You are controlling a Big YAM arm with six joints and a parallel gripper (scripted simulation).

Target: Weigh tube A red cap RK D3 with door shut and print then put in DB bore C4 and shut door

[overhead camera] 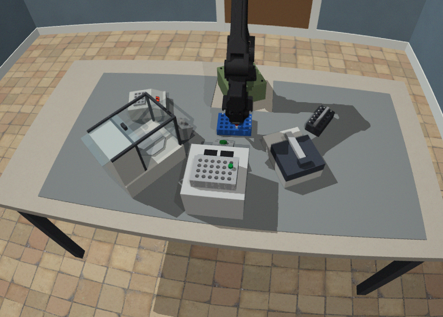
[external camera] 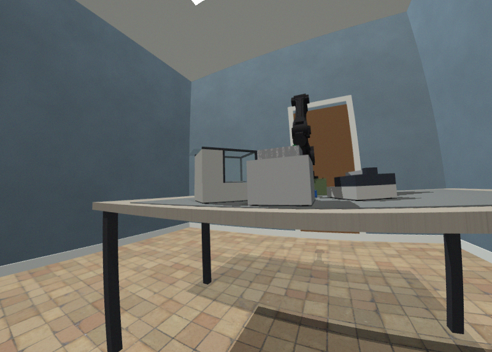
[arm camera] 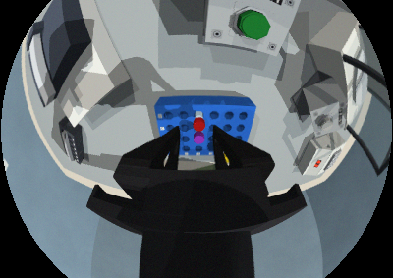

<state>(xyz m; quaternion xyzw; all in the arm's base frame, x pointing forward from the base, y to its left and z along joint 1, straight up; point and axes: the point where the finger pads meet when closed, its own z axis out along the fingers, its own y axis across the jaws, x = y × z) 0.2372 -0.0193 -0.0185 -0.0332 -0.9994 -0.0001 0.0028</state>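
The blue tube rack RK is 5 cm below my hand, 3 cm behind it and 1 cm to the right of it. Also, from my hand: black magnet block MG 32 cm to the left, 5 cm below, 4 cm behind; then grey well block 28 cm ahead, 8 cm above, 7 cm to the right; then spectrophotometer SP 19 cm to the left, 13 cm ahead.
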